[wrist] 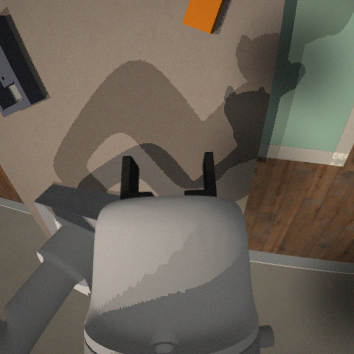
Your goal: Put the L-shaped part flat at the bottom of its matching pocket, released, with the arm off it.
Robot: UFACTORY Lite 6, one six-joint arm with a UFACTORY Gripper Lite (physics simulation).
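Places are measured from the arm's base along level axes (x right, y up, z back), in millimetres.
Pixels of known places: hand, its tool point: [168, 176]; arm's base, origin of its link: [83, 242].
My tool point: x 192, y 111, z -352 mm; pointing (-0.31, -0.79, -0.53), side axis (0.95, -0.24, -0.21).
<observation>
Ahead of a thing's pixels: the offset from my tool point to its top centre. "pt": to the spot under its first point.
The orange part @(pt dx -21, dy -158, dz -82 mm) [204, 14] is cut off by the top edge of the wrist view. One straight end of it shows, lying on the beige surface, so its full L shape cannot be seen. My gripper [169, 157] is open, its two black fingers wide apart with nothing between them. It is above the beige surface, well short of the orange part, which lies farther up and slightly right in the view. No pocket that can be matched to the L-shaped part shows.
A dark grey block @(pt dx -293, dy -178, dz +8 mm) [25, 65] with a small square opening is cut off by the left edge. A green area [320, 117] with a darker green side and a pale rim [300, 155] is at the upper right. Wooden flooring [300, 215] shows below it. Arm shadows cross the beige surface.
</observation>
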